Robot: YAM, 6 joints.
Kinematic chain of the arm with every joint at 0, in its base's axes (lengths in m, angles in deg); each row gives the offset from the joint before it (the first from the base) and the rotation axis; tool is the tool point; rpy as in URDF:
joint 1: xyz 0 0 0.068 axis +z
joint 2: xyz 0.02 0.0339 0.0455 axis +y
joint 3: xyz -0.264 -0.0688 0 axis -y
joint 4: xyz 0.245 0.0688 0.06 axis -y
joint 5: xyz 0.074 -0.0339 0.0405 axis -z
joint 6: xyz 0.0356 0 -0.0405 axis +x
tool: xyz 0 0 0 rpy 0 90 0
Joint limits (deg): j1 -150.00..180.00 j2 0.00..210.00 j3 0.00..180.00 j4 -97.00..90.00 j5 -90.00..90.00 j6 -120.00..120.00
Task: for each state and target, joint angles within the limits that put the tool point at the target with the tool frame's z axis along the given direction. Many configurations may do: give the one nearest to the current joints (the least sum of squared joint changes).
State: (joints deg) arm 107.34 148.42 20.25 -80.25 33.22 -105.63
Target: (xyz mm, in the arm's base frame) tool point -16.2 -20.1 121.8 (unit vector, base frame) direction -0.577 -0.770 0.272
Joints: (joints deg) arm 59.30 127.45 0.12 -68.54 -5.91 -105.63
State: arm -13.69 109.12 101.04 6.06 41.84 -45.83
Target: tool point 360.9 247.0 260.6 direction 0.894 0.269 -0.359
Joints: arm 35.81 106.22 77.35 6.73 17.75 -45.83
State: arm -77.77 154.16 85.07 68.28 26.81 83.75
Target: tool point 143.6 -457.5 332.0 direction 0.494 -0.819 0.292
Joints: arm -73.61 114.53 88.33 43.72 -14.05 83.75
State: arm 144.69 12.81 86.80 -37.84 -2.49 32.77
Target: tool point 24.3 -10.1 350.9 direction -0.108 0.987 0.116
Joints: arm 121.88 0.10 48.62 -41.14 25.45 32.77
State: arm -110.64 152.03 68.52 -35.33 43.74 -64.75
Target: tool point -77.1 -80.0 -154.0 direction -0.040 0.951 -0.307
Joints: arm -123.61 177.70 55.84 -36.40 34.03 -64.75
